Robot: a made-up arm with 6 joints.
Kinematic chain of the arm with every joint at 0, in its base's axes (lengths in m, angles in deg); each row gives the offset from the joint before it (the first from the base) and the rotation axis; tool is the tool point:
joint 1: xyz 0 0 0.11 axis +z
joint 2: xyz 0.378 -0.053 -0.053 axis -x
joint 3: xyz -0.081 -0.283 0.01 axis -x
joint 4: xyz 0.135 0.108 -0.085 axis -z
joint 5: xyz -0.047 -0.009 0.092 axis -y
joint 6: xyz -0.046 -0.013 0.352 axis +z
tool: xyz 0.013 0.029 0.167
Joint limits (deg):
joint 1: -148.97..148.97
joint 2: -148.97..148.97
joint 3: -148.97..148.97
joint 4: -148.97..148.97
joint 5: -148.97..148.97
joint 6: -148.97..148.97
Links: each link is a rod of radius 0.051 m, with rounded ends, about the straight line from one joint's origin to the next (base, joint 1, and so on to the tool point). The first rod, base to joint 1, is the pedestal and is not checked.
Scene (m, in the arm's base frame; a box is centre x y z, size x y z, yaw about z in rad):
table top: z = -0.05
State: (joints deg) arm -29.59 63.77 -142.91 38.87 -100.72 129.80
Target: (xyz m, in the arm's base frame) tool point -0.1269 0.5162 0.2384
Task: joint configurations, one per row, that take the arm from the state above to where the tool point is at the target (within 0.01 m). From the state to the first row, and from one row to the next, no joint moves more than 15 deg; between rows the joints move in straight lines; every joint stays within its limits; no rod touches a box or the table.
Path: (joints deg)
1: -14.98 60.07 -143.67 42.45 -106.75 130.60
2: -0.37 56.38 -144.43 46.04 -112.78 131.41
3: 14.23 52.68 -145.18 49.62 -118.81 132.21
4: 28.84 48.99 -145.94 53.21 -124.84 133.02
5: 43.45 45.29 -146.70 56.79 -130.88 133.82
6: 58.06 41.60 -147.45 60.37 -136.91 134.63
7: 72.66 37.90 -148.21 63.96 -142.94 135.43
8: 87.27 34.21 -148.97 67.54 -148.97 136.24

